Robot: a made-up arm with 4 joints. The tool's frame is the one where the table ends. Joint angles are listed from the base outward.
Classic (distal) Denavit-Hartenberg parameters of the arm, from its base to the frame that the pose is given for. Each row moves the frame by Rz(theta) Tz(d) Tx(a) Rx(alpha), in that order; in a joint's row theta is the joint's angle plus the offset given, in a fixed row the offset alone. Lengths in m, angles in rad.
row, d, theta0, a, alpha
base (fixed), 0, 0.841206, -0.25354, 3.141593
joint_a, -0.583, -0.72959, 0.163, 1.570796
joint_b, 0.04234, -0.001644, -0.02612, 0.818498
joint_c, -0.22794, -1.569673, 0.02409, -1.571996
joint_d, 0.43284, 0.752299, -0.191, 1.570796
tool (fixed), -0.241, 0, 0, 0
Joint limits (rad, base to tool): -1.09..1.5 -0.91..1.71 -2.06..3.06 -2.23..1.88
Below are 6 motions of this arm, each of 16 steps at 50 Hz.
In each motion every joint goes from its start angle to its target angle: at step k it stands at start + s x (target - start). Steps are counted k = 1, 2, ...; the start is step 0. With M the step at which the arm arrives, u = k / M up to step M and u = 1 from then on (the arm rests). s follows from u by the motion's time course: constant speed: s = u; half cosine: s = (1 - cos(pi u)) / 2; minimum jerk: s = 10 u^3 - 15 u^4 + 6 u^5.
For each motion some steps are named. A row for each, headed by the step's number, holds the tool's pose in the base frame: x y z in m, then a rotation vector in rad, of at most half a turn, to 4 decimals.
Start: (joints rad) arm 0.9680 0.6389 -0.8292 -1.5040
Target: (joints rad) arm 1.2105 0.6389 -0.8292 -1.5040
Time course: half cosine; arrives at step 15
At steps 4, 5, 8, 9, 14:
4: 0.3592 -0.5417 0.3253 -1.3046 -1.2983 -1.1531
5: 0.3518 -0.5524 0.3253 -1.3207 -1.2876 -1.1673
8: 0.3238 -0.5896 0.3253 -1.3779 -1.2482 -1.2177
9: 0.3138 -0.6017 0.3253 -1.3971 -1.2345 -1.2347
14: 0.2787 -0.6394 0.3253 -1.4596 -1.1879 -1.2898

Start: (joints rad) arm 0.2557 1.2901 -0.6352 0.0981
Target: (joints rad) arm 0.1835 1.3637 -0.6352 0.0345
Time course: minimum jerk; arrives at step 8
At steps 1, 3, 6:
1: 0.0085 -0.0839 0.0679 -0.8408 -0.0907 -0.6575
3: 0.0069 -0.0944 0.0676 -0.8637 -0.1153 -0.6310
6: 0.0052 -0.1194 0.0684 -0.9167 -0.1757 -0.5663

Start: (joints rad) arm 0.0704 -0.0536 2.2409 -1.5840
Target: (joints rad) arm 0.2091 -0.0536 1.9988 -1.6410
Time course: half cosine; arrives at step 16
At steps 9, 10, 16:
9: -0.1486 -0.1625 -0.0967 0.0723 -0.9793 2.0839
10: -0.1495 -0.1513 -0.0986 0.0693 -0.9951 2.0507
16: -0.1489 -0.1143 -0.1033 0.0571 -1.0464 1.9415

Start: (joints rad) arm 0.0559 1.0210 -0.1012 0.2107
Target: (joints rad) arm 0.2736 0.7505 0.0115 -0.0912
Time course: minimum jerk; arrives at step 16
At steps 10, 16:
10: -0.1860 -0.0228 0.0177 -0.8101 0.0733 -0.2119
16: -0.1602 -0.0064 0.0072 -0.7633 0.0205 -0.2176

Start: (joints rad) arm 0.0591 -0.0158 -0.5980 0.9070
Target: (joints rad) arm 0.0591 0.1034 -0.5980 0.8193
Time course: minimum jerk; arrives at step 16
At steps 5, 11, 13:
5: -0.1059 0.4173 0.6182 0.5961 0.8475 -0.2812
11: -0.1035 0.4236 0.5678 0.5136 0.7831 -0.3269
13: -0.1029 0.4242 0.5573 0.4965 0.7697 -0.3356

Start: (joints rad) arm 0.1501 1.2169 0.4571 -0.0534
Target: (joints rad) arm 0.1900 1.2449 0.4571 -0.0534
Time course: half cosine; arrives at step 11
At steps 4, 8, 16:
4: -0.3705 -0.3966 0.1835 -1.4906 0.2893 0.2120
8: -0.3759 -0.3981 0.1895 -1.5013 0.3092 0.1950
16: -0.3777 -0.3986 0.1915 -1.5047 0.3158 0.1896

